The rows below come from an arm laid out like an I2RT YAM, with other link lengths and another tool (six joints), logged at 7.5 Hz.
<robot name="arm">
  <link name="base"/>
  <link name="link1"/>
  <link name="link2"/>
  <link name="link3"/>
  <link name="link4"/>
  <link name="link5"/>
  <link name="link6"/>
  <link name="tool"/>
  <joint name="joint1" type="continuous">
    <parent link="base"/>
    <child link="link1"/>
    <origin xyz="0 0 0.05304" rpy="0 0 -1.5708"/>
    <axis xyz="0 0 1"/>
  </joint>
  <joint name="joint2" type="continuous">
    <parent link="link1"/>
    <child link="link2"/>
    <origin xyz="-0.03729 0.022 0.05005" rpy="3.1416 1.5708 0"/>
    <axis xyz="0 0 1"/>
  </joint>
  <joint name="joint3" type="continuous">
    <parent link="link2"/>
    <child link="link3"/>
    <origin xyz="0 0.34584 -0.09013" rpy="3.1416 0 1.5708"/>
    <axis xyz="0 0 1"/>
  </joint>
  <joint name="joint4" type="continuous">
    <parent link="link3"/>
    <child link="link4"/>
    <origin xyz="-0.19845 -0.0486 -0.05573" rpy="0 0 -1.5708"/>
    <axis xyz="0 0 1"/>
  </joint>
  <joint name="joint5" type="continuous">
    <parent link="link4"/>
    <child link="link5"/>
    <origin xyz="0.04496 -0.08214 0.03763" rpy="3.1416 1.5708 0"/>
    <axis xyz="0 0 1"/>
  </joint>
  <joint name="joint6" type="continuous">
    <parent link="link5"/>
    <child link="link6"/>
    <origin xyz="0 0.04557 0.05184" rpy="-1.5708 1.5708 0"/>
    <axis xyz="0 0 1"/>
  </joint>
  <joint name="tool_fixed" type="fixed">
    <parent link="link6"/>
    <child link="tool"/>
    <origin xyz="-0.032 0.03 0.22" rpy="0.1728 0 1.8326"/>
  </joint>
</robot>
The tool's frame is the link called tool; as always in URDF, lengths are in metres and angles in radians. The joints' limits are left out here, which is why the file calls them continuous.
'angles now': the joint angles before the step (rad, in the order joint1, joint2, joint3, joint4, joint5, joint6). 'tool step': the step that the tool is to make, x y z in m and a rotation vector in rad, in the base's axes. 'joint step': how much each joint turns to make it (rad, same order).
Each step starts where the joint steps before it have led.
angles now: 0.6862 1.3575 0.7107 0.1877 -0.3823 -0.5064
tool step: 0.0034 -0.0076 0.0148 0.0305 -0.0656 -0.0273
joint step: 0.0027 -0.0418 -0.0534 0.0801 0.0347 -0.0044
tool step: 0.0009 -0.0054 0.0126 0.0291 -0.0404 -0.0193
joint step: 0.0015 -0.0325 -0.0329 0.0516 0.0206 0.0046
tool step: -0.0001 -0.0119 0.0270 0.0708 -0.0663 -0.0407
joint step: 0.0000 -0.0660 -0.0574 0.0951 0.0355 0.0245
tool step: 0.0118 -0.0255 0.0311 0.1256 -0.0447 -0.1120
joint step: -0.0138 -0.0532 -0.0769 0.1593 0.0853 0.0872
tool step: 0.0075 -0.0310 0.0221 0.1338 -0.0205 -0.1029
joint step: -0.0312 -0.0411 -0.0867 0.1607 0.0677 0.0974
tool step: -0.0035 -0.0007 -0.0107 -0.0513 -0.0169 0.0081
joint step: 0.0030 -0.0029 -0.0228 -0.0047 -0.0052 -0.0516
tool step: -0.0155 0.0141 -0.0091 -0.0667 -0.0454 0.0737
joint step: 0.0210 -0.0018 -0.0328 0.0121 -0.0512 -0.0827
